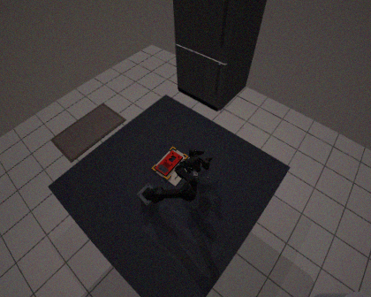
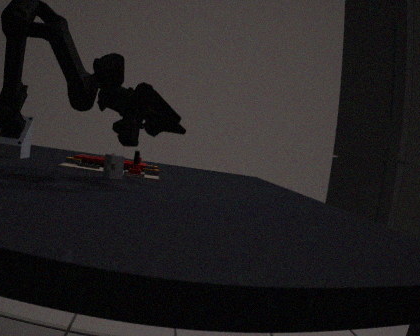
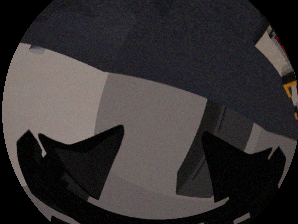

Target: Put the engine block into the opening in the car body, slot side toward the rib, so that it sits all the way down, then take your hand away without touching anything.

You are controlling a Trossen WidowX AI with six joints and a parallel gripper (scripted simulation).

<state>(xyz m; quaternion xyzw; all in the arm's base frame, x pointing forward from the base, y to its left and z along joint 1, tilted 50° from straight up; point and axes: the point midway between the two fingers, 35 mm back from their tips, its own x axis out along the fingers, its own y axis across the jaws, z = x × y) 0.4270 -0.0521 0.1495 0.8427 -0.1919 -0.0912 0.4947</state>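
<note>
My gripper tip is now 140 mm past the grey engine block and 100 mm above it.
</note>
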